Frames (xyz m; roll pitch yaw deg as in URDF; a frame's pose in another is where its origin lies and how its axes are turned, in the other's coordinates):
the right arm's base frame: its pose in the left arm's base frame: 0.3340 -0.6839 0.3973 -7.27 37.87 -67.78
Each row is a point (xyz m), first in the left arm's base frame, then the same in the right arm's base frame.
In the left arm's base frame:
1: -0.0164 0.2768 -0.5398
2: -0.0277 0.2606 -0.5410
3: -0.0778 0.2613 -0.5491
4: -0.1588 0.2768 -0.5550
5: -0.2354 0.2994 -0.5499
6: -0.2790 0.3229 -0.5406
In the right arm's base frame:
1: -0.2314 0.2116 -1.3511
2: -0.2222 0.1944 -1.3476
3: -0.2327 0.1510 -1.3717
4: -0.2646 0.0865 -1.4125
5: -0.3071 0.0280 -1.4468
6: -0.3430 -0.0011 -1.4668

